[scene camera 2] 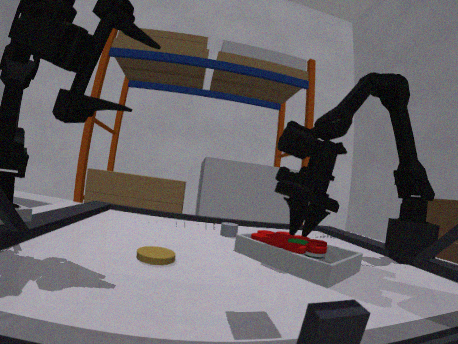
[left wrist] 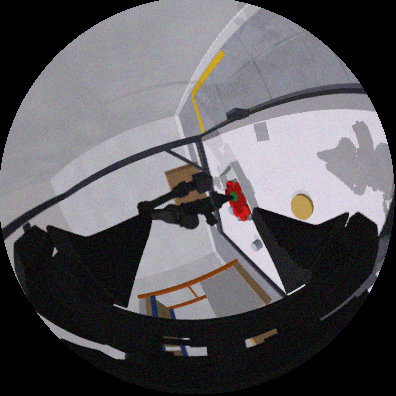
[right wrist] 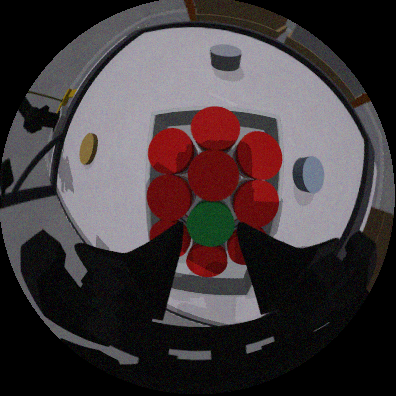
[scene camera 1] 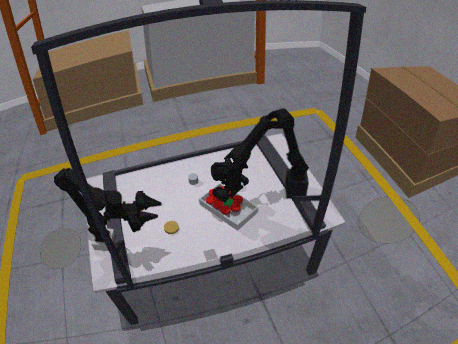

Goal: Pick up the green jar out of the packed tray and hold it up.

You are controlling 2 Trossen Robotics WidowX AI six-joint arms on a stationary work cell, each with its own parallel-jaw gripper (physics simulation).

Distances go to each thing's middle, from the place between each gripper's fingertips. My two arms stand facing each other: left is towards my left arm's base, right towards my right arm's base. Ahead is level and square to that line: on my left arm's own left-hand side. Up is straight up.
Scene:
My right hand is 3 cm above the green jar [right wrist: 210,223].
Right now the green jar is 150 mm ahead of my left hand, 320 mm to the right of it and 250 mm below it.

